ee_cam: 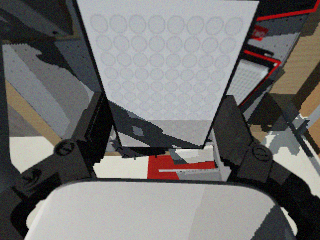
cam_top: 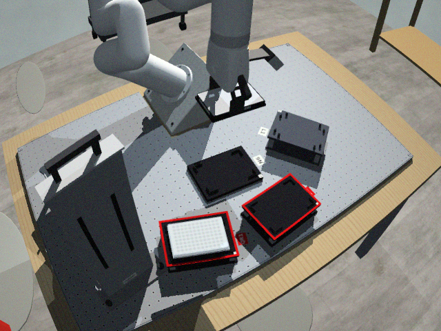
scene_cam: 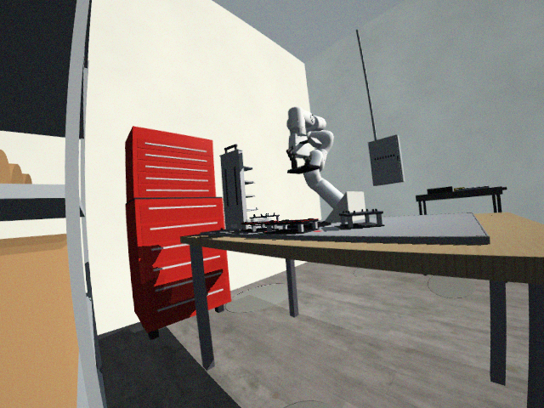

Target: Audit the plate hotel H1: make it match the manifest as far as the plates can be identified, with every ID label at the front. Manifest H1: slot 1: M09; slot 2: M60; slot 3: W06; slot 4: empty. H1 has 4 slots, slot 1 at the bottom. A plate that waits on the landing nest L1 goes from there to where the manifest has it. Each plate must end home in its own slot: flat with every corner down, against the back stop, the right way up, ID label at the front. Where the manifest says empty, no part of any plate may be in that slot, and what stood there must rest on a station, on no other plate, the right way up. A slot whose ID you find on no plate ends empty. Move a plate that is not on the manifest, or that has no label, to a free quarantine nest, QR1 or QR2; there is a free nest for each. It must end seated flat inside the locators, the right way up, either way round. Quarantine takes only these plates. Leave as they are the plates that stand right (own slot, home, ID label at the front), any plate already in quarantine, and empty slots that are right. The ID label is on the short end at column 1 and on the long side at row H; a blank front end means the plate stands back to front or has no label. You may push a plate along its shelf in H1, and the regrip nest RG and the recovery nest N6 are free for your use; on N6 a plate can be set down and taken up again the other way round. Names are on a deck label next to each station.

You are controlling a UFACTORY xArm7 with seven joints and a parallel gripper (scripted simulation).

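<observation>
Now: the black nest N6 1 cm to the left of my hand and 27 cm below it. Also, from my hand: landing nest L1: 2 cm ahead, 25 cm to the left, 23 cm below; white well plate: 15 cm ahead, 16 cm to the right, 22 cm below; dark-framed plate: 1 cm to the left, 1 cm below.
</observation>
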